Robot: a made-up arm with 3 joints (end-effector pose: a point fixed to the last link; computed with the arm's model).
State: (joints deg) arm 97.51 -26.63 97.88
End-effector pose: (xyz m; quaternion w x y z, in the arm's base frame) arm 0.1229 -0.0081 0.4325 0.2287 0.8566 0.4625 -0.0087
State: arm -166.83 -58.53 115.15
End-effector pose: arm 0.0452 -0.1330 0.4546 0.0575 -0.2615 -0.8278 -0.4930
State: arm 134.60 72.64 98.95
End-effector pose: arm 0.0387 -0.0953 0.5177 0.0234 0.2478 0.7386 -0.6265
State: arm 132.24 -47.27 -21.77
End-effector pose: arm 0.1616 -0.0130 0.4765 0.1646 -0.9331 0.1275 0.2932
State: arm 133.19 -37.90 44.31
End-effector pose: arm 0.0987 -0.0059 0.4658 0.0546 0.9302 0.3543 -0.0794
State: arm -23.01 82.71 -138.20
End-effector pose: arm 0.2056 -0.0558 0.4538 0.0553 -0.8289 -0.3307 -0.4477
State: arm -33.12 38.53 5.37
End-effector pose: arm 0.2462 -0.1763 0.3925 0.4744 -0.1609 0.7642 0.4063
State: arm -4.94 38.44 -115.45
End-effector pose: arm 0.1785 -0.0829 0.4015 0.1988 0.6540 0.6606 0.3105
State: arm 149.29 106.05 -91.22
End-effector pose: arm 0.0835 -0.1854 0.4752 0.8521 0.2082 -0.4396 -0.1934
